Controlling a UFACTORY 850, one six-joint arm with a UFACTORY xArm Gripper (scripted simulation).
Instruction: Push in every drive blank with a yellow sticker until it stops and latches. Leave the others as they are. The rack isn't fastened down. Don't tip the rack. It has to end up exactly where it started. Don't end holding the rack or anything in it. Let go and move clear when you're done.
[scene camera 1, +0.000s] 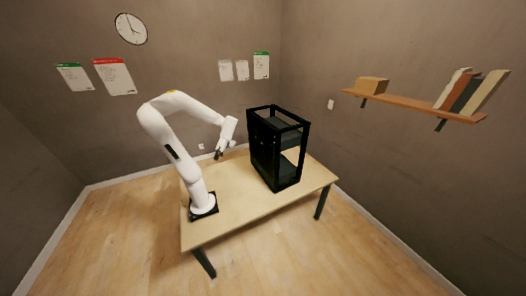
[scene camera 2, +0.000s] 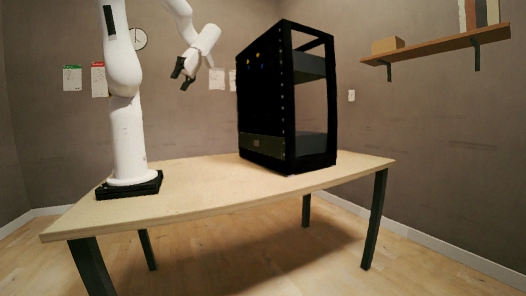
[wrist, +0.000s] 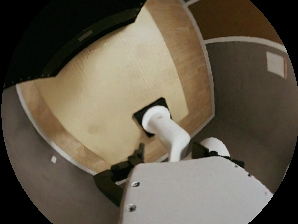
Path:
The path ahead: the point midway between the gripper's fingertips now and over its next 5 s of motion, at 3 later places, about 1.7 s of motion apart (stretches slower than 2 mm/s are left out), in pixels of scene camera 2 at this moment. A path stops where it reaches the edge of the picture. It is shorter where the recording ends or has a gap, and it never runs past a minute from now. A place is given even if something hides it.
My gripper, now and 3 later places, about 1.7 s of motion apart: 177, 84; 174, 87; 184, 85; 208, 71

